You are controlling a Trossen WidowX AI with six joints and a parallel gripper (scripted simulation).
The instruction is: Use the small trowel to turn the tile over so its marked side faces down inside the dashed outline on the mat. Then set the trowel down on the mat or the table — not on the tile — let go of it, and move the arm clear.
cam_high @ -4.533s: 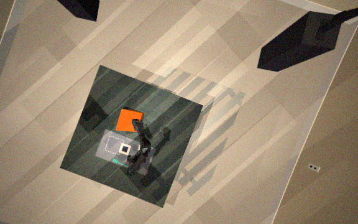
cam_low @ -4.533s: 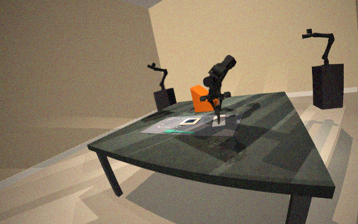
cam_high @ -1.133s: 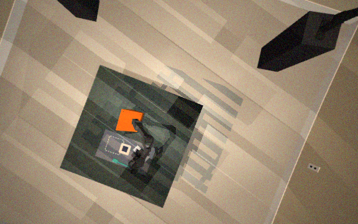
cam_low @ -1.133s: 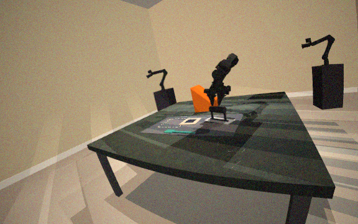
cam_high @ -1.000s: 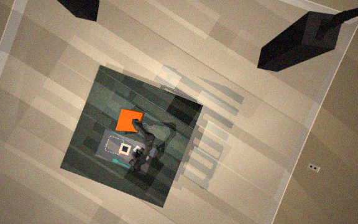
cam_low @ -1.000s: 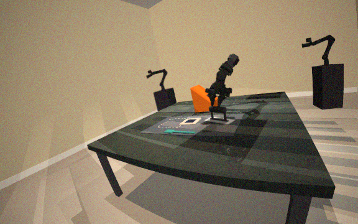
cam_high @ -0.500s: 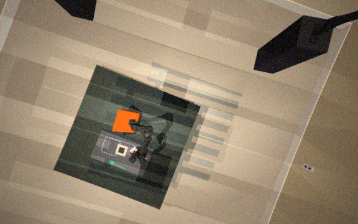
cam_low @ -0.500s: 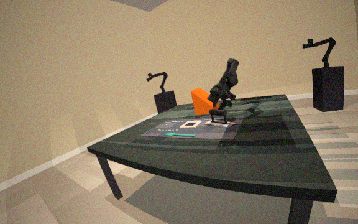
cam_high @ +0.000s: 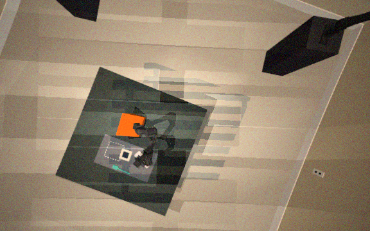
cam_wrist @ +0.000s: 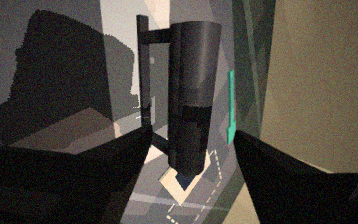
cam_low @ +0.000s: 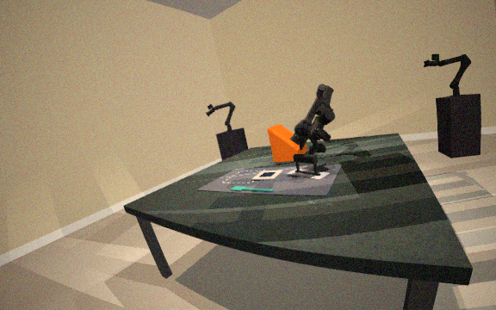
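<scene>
Right now the grey trowel is 1 cm ahead of my gripper tip, 2 cm to the right of it and 5 cm below it. From my gripper tip the other things lie so: grey mat 4 cm ahead, 18 cm to the right, 11 cm below; tile 19 cm to the right, 8 cm below; teal trowel 17 cm ahead, 23 cm to the right, 8 cm below.
</scene>
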